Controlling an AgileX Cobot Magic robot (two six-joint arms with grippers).
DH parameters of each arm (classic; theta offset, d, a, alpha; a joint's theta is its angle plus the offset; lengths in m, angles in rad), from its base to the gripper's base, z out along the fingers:
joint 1: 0 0.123 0 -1.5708
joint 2: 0.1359 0 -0.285 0
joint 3: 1.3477 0 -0.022 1.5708
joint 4: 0 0.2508 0 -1.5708
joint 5: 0 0 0.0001 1.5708
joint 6: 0 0.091 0 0
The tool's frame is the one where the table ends.
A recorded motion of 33 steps. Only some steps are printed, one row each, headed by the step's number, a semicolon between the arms.
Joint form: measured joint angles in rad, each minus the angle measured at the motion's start. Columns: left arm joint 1, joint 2, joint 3, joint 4, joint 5, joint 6; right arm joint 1, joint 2, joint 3, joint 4, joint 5, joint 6.
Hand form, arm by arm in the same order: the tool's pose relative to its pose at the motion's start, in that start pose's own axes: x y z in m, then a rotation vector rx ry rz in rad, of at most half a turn. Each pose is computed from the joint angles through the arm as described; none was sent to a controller.
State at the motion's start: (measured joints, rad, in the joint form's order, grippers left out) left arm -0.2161 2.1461 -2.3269 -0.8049 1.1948 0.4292; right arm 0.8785 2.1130 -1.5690 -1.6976 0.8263 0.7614
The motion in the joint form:
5: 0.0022 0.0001 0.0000 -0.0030 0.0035 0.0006; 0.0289 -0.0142 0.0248 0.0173 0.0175 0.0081
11: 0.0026 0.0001 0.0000 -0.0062 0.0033 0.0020; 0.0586 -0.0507 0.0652 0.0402 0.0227 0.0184
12: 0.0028 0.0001 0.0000 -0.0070 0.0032 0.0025; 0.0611 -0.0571 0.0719 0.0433 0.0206 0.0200
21: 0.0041 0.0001 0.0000 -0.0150 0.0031 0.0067; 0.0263 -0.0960 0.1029 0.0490 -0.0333 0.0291
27: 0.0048 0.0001 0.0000 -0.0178 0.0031 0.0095; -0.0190 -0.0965 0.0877 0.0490 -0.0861 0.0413
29: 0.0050 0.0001 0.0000 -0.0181 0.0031 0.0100; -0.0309 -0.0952 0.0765 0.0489 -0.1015 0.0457
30: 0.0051 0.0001 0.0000 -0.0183 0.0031 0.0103; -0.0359 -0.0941 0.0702 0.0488 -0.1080 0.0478
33: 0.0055 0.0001 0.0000 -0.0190 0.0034 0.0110; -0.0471 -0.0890 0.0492 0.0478 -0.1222 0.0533
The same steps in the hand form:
5: 0.0002 0.0005 -0.0006 0.0024 0.0012 -0.0017; -0.0037 0.0050 -0.0114 -0.0125 -0.0011 0.0055
11: 0.0000 0.0004 -0.0007 0.0047 -0.0004 -0.0017; -0.0061 0.0053 -0.0271 -0.0332 -0.0109 0.0212
12: 0.0000 0.0004 -0.0008 0.0052 -0.0009 -0.0016; -0.0059 0.0049 -0.0290 -0.0374 -0.0129 0.0240
21: -0.0003 0.0003 -0.0011 0.0110 -0.0047 -0.0010; 0.0047 -0.0065 -0.0256 -0.0617 -0.0199 0.0516
27: -0.0004 0.0004 -0.0013 0.0128 -0.0061 0.0004; 0.0121 -0.0155 -0.0127 -0.0732 -0.0234 0.0868
29: -0.0005 0.0004 -0.0014 0.0129 -0.0064 0.0007; 0.0129 -0.0191 -0.0091 -0.0737 -0.0280 0.1012
30: -0.0005 0.0004 -0.0014 0.0130 -0.0065 0.0009; 0.0129 -0.0208 -0.0074 -0.0732 -0.0305 0.1081
33: -0.0005 0.0005 -0.0015 0.0134 -0.0067 0.0011; 0.0121 -0.0254 -0.0032 -0.0688 -0.0381 0.1265

